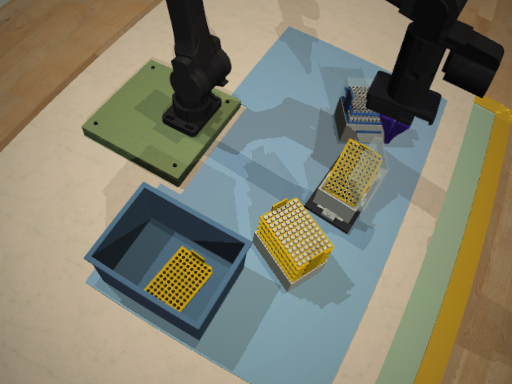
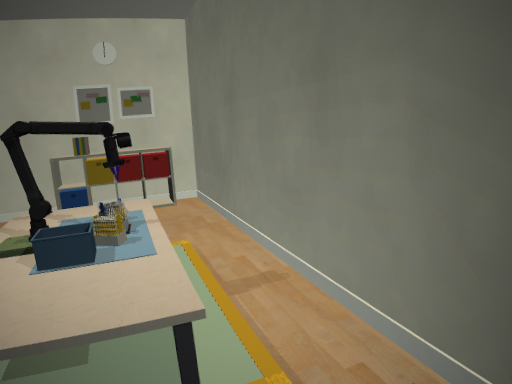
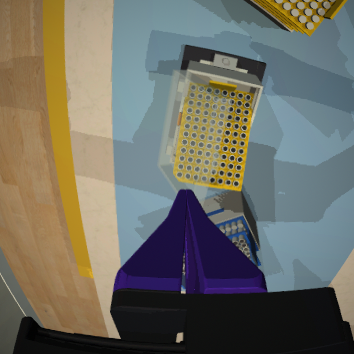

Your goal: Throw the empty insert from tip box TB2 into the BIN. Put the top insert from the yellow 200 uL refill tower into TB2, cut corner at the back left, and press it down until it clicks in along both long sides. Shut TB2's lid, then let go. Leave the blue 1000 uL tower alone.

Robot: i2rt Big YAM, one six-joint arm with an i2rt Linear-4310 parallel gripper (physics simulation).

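My gripper [image 1: 388, 140] [image 2: 117, 180] [image 3: 184, 197] is shut and empty, fingers down, above the blue tower's side of TB2. TB2 [image 1: 332, 202] [image 3: 200, 71] holds a yellow insert [image 1: 352, 172] [image 3: 215, 135] with pale-ringed holes; whether it is clicked in cannot be told. TB2's clear lid [image 3: 172, 120] rises along one long side, and part of the insert shows through it; its exact angle is unclear. The yellow refill tower [image 1: 295, 232] [image 3: 310, 10] is stacked with white-topped inserts. An empty yellow insert [image 1: 180, 280] lies in the blue bin [image 1: 197, 215] [image 2: 65, 252].
The blue 1000 uL tower [image 1: 363, 119] [image 3: 232, 227] stands beyond TB2, partly hidden by my gripper. A green base plate [image 1: 130, 125] carries the arm. The blue mat [image 1: 310, 340] lies under the boxes, towers and bin.
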